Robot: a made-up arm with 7 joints. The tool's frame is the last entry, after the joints. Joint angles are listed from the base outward.
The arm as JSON. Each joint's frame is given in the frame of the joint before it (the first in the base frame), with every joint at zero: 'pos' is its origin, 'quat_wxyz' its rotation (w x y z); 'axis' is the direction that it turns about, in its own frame. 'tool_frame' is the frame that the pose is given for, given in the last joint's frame.
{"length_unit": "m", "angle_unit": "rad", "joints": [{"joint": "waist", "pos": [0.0, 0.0, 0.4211], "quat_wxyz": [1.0, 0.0, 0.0, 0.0], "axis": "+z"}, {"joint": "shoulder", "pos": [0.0, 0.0, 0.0], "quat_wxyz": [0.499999, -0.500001, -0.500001, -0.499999], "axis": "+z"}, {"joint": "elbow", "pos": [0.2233, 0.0, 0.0], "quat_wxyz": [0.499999, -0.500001, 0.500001, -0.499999], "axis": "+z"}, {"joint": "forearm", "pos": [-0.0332, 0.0, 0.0], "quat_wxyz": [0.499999, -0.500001, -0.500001, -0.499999], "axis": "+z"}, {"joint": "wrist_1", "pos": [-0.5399, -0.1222, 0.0], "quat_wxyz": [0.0, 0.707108, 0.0, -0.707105], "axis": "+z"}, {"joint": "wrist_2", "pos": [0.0, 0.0, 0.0], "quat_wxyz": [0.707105, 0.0, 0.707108, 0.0], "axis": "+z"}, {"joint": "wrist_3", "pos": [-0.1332, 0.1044, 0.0], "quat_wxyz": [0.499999, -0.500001, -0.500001, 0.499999], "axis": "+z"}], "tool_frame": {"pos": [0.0, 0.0, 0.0], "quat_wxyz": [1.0, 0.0, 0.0, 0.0]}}
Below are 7 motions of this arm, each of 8 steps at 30 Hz.
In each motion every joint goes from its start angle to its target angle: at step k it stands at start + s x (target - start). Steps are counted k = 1, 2, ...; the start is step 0. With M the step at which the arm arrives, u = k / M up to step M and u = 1 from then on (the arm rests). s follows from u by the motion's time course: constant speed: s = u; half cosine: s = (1 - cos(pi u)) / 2; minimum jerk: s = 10 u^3 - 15 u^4 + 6 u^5.
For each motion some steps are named. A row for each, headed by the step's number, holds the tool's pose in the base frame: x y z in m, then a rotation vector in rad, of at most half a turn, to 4 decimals.
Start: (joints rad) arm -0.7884 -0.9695 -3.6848 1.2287 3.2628 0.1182 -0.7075
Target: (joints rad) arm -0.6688 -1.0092 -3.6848 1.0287 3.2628 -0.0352 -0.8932
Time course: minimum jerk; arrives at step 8
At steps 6, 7, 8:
6: 0.0346 0.3723 -0.0869 -2.7363 0.3006 -0.3958
7: 0.0395 0.3602 -0.0879 -2.7612 0.2748 -0.4301
8: 0.0404 0.3580 -0.0880 -2.7658 0.2700 -0.4365

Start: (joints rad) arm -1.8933 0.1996 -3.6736 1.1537 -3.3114 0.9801 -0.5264
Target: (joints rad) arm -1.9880 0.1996 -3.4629 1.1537 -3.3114 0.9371 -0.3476
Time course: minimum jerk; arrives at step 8
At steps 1, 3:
1: 0.5444 0.4658 0.6458 -0.5517 0.6311 0.2028
3: 0.5285 0.4821 0.6477 -0.5580 0.6365 0.2688

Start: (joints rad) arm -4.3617 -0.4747 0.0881 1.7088 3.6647 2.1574 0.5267
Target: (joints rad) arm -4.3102 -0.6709 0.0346 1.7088 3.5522 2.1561 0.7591
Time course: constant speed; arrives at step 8
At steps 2, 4, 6, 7, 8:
2: -0.0312 0.1925 1.1868 1.5172 -0.7849 2.1436
4: -0.0161 0.1562 1.1965 1.5286 -0.9106 2.1634
6: 0.0000 0.1199 1.2040 1.5346 -1.0381 2.1767
7: 0.0084 0.1018 1.2070 1.5354 -1.1023 2.1809
8: 0.0171 0.0838 1.2094 1.5348 -1.1668 2.1835

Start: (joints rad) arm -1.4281 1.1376 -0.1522 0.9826 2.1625 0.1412 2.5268
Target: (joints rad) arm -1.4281 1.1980 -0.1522 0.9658 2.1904 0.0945 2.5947
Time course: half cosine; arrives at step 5
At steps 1, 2, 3, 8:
1: -0.1414 -0.1941 -0.1891 -3.0594 -0.1203 0.0429
2: -0.1439 -0.1809 -0.1901 -3.0361 -0.0831 0.0627
3: -0.1470 -0.1646 -0.1908 -3.0066 -0.0383 0.0878
8: -0.1503 -0.1464 -0.1911 -2.9729 0.0103 0.1167

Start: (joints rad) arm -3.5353 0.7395 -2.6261 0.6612 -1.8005 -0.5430 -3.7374
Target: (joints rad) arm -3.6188 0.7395 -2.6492 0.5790 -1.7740 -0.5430 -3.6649
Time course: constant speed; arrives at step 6
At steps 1, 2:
1: 0.4924 0.1815 0.4932 -2.3250 0.2189 -1.2190
2: 0.4944 0.1707 0.4869 -2.3251 0.2670 -1.2082

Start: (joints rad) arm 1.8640 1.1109 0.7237 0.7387 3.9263 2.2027 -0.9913
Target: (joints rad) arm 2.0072 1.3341 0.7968 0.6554 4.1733 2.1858 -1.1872
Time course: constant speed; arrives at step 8
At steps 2, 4, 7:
2: -0.3295 0.0643 -0.0566 -1.5106 0.7098 0.4820
4: -0.3122 0.0109 -0.0625 -1.6200 0.6484 0.3868
7: -0.2791 -0.0664 -0.0635 -1.7747 0.5327 0.2412

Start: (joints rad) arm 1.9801 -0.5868 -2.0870 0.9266 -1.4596 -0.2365 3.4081
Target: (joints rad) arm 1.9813 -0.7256 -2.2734 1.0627 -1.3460 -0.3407 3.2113
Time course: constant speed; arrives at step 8
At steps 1, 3, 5, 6, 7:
1: 0.6230 0.1057 0.2662 -0.9330 1.9617 0.1589
3: 0.6345 0.0726 0.2634 -0.8847 1.9554 0.1430
5: 0.6436 0.0386 0.2585 -0.8383 1.9503 0.1224
6: 0.6473 0.0213 0.2553 -0.8158 1.9483 0.1105
7: 0.6503 0.0039 0.2515 -0.7940 1.9466 0.0974

